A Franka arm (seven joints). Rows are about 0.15 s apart.
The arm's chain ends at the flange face. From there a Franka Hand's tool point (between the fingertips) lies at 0.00 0.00 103.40 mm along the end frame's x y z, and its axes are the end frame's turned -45 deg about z.
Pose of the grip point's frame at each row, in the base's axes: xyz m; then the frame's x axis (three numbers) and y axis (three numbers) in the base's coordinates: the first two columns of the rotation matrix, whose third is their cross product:
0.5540, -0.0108, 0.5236, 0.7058, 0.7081, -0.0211, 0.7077, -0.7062, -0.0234
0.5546, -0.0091, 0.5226, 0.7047, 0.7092, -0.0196, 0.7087, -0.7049, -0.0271
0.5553, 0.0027, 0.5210, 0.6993, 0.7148, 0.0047, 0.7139, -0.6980, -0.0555
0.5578, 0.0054, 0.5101, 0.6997, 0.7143, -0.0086, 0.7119, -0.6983, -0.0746
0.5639, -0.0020, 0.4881, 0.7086, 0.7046, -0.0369, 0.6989, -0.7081, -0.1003
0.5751, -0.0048, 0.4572, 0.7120, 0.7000, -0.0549, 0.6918, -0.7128, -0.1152
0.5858, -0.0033, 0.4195, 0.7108, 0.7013, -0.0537, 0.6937, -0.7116, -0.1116
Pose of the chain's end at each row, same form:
0.5573, -0.0110, 0.6270, 0.9995, 0.0013, -0.0315, 0.0013, -1.0001, -0.0016
0.5580, -0.0096, 0.6259, 0.9994, 0.0030, -0.0330, 0.0028, -0.9999, -0.0053
0.5591, -0.0017, 0.6242, 0.9993, 0.0119, -0.0359, 0.0103, -0.9990, -0.0426
0.5639, 0.0006, 0.6132, 0.9982, 0.0113, -0.0588, 0.0086, -0.9989, -0.0467
0.5739, -0.0067, 0.5909, 0.9953, -0.0025, -0.0970, -0.0069, -0.9989, -0.0448
0.5875, -0.0094, 0.5597, 0.9926, -0.0091, -0.1203, -0.0143, -0.9990, -0.0426
0.5978, -0.0077, 0.5221, 0.9931, -0.0073, -0.1169, -0.0121, -0.9991, -0.0409

